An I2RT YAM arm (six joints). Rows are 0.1 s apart.
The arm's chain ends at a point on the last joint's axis. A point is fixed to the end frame.
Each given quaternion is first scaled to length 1.
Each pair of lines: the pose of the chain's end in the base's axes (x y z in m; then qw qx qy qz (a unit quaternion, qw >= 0)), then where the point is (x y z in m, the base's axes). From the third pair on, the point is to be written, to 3 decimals.
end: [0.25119, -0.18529, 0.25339, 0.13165, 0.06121, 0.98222, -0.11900]
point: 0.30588 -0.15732 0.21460
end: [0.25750, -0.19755, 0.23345, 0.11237, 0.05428, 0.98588, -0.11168]
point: 0.31029 -0.16834 0.19299
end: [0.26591, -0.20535, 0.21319, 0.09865, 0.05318, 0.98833, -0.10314]
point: 0.318 -0.175 0.172
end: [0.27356, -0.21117, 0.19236, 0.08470, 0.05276, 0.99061, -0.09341]
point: 0.324 -0.180 0.150
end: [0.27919, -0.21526, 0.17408, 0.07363, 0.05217, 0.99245, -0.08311]
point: 0.329 -0.183 0.132
